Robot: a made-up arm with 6 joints.
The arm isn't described. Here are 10 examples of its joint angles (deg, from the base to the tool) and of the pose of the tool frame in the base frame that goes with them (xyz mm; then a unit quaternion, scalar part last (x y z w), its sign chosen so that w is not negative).
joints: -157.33 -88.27 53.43 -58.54 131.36 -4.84
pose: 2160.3 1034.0 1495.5 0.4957 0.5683 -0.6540 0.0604
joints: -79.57 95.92 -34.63 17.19 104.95 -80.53
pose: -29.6 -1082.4 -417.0 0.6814 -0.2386 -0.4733 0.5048
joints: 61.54 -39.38 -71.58 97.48 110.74 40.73
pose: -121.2 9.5 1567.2 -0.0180 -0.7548 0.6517 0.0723
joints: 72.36 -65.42 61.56 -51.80 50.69 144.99
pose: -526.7 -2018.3 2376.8 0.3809 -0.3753 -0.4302 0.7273
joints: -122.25 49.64 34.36 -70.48 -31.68 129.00
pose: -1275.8 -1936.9 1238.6 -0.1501 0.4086 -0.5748 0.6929
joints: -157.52 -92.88 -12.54 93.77 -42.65 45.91
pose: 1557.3 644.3 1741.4 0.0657 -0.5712 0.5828 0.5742
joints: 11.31 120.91 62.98 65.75 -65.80 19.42
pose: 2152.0 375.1 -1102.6 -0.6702 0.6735 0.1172 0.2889
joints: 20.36 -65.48 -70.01 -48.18 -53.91 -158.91
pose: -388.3 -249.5 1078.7 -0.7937 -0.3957 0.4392 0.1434
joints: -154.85 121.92 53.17 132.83 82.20 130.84
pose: -1709.4 -996.3 -1255.3 -0.9059 0.2661 0.1138 0.3091
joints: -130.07 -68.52 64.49 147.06 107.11 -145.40
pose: 1720.1 1678.7 2007.9 -0.4267 0.2575 -0.6987 0.5132
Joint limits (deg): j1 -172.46..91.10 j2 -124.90..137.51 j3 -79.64..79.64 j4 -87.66..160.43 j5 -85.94..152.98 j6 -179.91..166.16
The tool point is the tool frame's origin. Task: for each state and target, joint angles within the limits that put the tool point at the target. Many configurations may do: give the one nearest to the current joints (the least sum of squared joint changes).
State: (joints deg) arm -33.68 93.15 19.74 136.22 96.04 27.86
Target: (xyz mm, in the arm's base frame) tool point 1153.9 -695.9 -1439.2
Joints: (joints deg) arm -39.21 126.41 30.76 133.47 94.88 28.89
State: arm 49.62 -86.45 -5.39 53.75 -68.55 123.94
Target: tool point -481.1 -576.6 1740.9
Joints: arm 41.17 -75.39 -47.13 49.97 -67.95 122.61
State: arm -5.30 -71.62 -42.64 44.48 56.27 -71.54
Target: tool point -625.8 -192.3 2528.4
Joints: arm 8.79 -53.30 -14.94 43.65 55.11 -72.82
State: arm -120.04 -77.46 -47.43 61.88 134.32 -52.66
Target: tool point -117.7 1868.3 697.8
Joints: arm -89.81 -123.71 -21.52 60.60 134.58 -53.30
